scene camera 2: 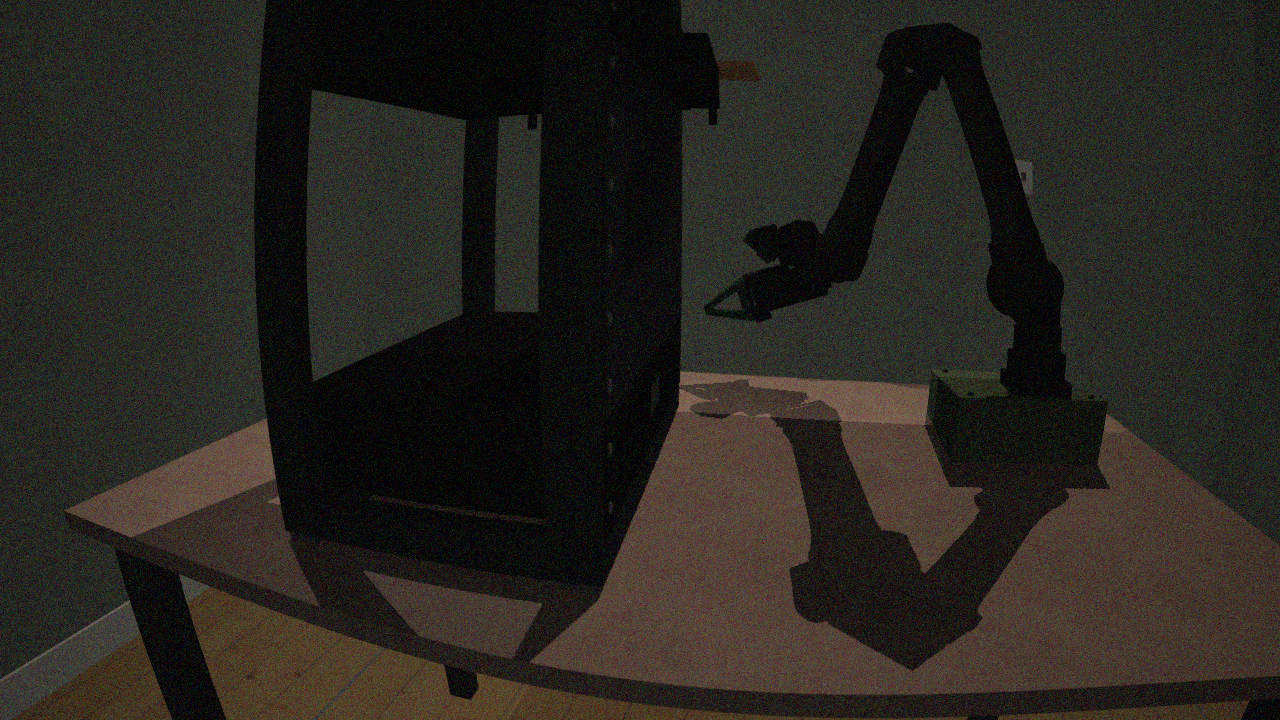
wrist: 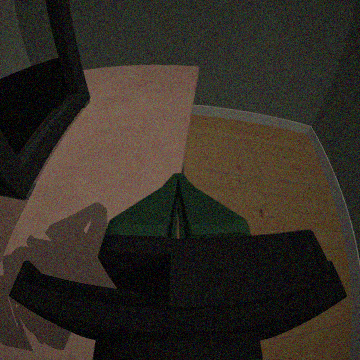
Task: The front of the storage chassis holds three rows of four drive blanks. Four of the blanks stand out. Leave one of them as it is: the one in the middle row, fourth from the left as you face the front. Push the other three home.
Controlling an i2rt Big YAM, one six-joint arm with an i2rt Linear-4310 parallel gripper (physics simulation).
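Places are measured from the arm's base along level axes (x ahead, y left, z up), in millimetres.
Pixels of known places: gripper, fingertip midpoint: (scene camera 2: 704, 310) (wrist: 177, 180); arm's base, origin of the base link: (scene camera 2: 1034, 388).
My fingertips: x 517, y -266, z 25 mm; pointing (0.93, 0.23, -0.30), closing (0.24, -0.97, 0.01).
For each thing: its top centre in the pictures, then the offset to it from my fingertips. "spot": a spot on its surface instead. Level surfaces: height alone.
- tall dark rack, surface spot: (scene camera 2: 572, 268) spot: 96 mm back, 736 mm left, 134 mm up
- dark block, middle of its top: (scene camera 2: 654, 66) 52 mm back, 432 mm left, 328 mm up
- pinkish table, its level: 99 mm down
My gripper (scene camera 2: 708, 310) (wrist: 177, 180) is shut, with its green fingertips together and nothing between them. In the scene view it hangs above the table, to the right of the tall dark rack (scene camera 2: 572, 268) (wrist: 73, 55) and apart from it. A dark box (scene camera 2: 420, 53), apparently the storage chassis, fills the rack's upper part. A dark block (scene camera 2: 699, 71) juts out on the rack's right side, with an orange piece (scene camera 2: 738, 70) sticking out beyond it. The rows of drive blanks cannot be made out in the scene view, and the chassis front does not show in the wrist view.
The rack stands on the pinkish table (scene camera 2: 716, 608) (wrist: 135, 120). The arm's green base box (scene camera 2: 1015, 434) stands at the table's right. Shadows of the arm and rack lie on the tabletop. In the wrist view, wooden floor (wrist: 240, 155) shows beyond the table's edge. The picture is dark.
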